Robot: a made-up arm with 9 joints. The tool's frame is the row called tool.
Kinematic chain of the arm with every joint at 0, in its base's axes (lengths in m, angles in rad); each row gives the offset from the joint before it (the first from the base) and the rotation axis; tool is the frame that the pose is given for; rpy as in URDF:
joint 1: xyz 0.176 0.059 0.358 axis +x
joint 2: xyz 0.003 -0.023 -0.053 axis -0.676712 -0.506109 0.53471
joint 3: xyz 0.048 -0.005 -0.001 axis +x
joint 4: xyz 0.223 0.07 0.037 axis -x
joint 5: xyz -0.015 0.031 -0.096 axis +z
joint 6: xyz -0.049 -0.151 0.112 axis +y
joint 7: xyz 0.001 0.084 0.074 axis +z
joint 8: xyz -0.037 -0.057 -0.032 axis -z
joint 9: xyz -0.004 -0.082 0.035 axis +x
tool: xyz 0.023 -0.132 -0.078 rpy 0 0 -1.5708
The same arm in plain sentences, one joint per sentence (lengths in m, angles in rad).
The arm has nine revolute joints in a row. What follows holds with every joint at zero, and every direction is one of the base frame's. The first joint lies 0.1760 m along +x and 0.0590 m along +y and 0.3580 m along +z from the base frame's origin and rotates about +x. The second joint lies 0.0030 m along +x and 0.0230 m along -y and 0.0530 m along -z from the first joint and rotates about the direction (-0.676712, -0.506109, 0.53471). The third joint lies 0.0480 m along +x and 0.0050 m along -y and 0.0010 m along -z from the second joint and rotates about +x. The fourth joint lies 0.2230 m along +x and 0.0700 m along +y and 0.0370 m along +z from the third joint and rotates about -x. The fifth joint lies 0.0150 m along -x and 0.0310 m along +y and 0.0960 m along -z from the fourth joint and rotates about +z. The sixth joint lies 0.0490 m along -x and 0.1510 m along -y and 0.1120 m along +z from the fifth joint and rotates about +y. The seventh joint lies 0.0010 m along +x and 0.0840 m along +y and 0.0740 m along +z from the sixth joint and rotates about +z. The eighth joint lies 0.0370 m along -x and 0.0570 m along -y and 0.0320 m along -z from the seventh joint and rotates about -z. The ninth joint lies 0.0040 m along -x and 0.0820 m along -y and 0.0350 m along +z from the eighth joint and rotates about +x. The tool frame, which is the frame that the pose is given for, lies 0.0230 m along +x and 0.1320 m along -y and 0.0780 m along -z from the ninth joint; its axes are the base frame's turned by roll 0.0000, pitch 0.0000 and yaw -1.5708 rad (as in URDF: about the fixed x, then y, then z).
